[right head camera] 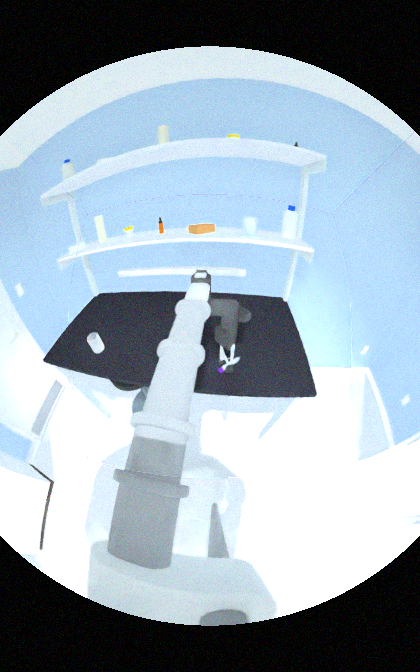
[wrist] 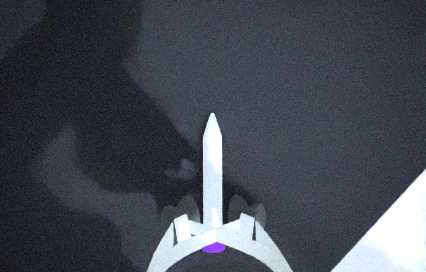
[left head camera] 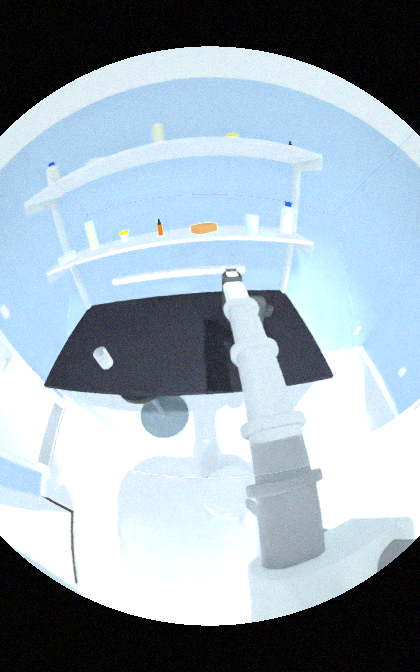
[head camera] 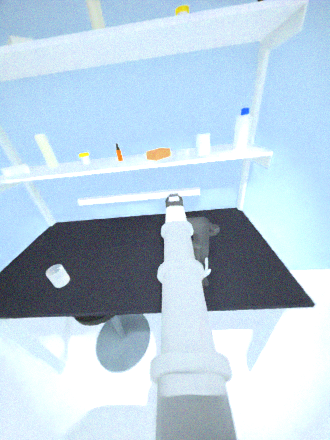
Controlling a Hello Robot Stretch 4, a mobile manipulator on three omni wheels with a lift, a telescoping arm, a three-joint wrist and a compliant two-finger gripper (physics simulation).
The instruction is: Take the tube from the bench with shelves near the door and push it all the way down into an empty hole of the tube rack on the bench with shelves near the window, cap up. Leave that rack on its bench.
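Frame: origin at the robot's base, x right, y back, z down, level; millimetres.
Seen in the pictures: gripper, fingertip midpoint: (wrist: pixel 211 211).
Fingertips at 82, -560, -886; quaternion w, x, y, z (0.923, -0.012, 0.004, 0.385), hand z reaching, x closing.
Observation:
A point is followed by its place in that frame, as x, y, z.
The tube (wrist: pixel 212 160) @(117, -593, -903) (right head camera: pixel 234 360) (head camera: pixel 207 273) @(125, -592, -899) is pale with a pointed end and a purple cap (wrist: pixel 213 248) @(63, -541, -906) (right head camera: pixel 221 370). It lies on the black bench top (head camera: pixel 115 250) @(-377, -812, -885) (left head camera: pixel 140 340) (right head camera: pixel 135 320), right of the arm in the head view. My gripper (wrist: pixel 211 211) @(82, -560, -886) (right head camera: pixel 227 364) is low over it, with one finger on each side near the cap end. The fingers are partly closed, and thin dark gaps show between the pads and the tube, so it is open. The white finger links hide part of the cap end. The tube rack does not show.
A white cup-like container (head camera: pixel 58 276) @(-570, -585, -954) (left head camera: pixel 103 358) (right head camera: pixel 95 342) is on the bench's left side. Shelves (head camera: pixel 115 167) @(-277, -913, -1343) above the back hold bottles and an orange-brown block (head camera: pixel 158 153) @(-59, -981, -1373). A stool (head camera: pixel 123 342) @(-516, -664, -2) is under the front edge. The telescoping arm (head camera: pixel 182 300) @(-2, -230, -1307) crosses the bench.

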